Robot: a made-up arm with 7 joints. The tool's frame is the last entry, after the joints.
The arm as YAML. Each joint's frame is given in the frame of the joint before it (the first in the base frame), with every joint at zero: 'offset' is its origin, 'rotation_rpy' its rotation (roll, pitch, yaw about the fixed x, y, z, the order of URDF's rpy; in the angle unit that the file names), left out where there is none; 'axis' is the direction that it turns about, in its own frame. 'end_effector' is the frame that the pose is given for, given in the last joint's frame.
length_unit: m
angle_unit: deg
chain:
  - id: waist
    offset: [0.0, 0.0, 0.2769]
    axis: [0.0, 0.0, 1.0]
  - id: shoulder
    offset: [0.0, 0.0, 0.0]
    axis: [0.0, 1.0, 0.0]
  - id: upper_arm
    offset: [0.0, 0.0, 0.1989]
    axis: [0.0, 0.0, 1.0]
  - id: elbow
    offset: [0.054, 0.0, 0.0]
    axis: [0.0, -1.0, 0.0]
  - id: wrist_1
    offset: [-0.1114, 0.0, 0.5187]
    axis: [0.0, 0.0, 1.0]
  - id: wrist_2
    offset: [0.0, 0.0, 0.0]
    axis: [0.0, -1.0, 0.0]
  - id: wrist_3
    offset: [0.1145, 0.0, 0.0]
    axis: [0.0, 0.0, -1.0]
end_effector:
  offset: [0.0, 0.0, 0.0]
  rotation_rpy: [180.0, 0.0, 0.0]
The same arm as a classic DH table. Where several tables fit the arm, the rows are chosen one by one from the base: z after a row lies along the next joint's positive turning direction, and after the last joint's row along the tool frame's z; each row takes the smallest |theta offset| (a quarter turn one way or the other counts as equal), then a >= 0, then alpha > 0; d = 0 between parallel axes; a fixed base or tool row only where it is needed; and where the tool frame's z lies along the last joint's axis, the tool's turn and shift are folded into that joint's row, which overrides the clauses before.
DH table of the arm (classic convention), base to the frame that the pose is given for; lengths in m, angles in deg. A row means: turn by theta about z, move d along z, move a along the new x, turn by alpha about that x. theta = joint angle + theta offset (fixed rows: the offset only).
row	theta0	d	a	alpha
waist	0	0.2769	0	-90
shoulder	0	0	0	90
upper_arm	0	0.1989	0.054	90
elbow	0	0	-0.1114	-90
wrist_1	0	0.5187	0	90
wrist_2	0	0	0.1145	90
wrist_3	0	0	0	0

